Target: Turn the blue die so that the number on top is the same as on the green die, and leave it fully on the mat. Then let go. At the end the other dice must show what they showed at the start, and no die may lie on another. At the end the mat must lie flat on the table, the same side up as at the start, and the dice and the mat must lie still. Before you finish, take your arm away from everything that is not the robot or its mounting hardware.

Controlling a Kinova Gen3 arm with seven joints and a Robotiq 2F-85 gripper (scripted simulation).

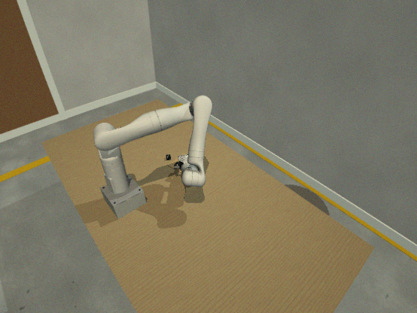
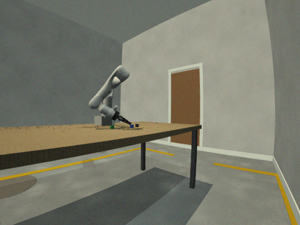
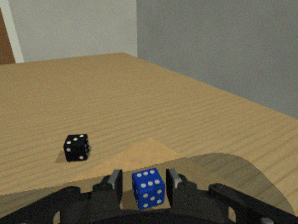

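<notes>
My hand is 20 mm short of the blue die, 20 mm to the right of it and 30 mm above it. The rest, counted from my hand: black die (10 mm behind, 130 mm to the left, 30 mm below); then green die (70 mm behind, 110 mm to the right, 30 mm below); then tan mat (20 mm ahead, 20 mm to the left, 40 mm below).
</notes>
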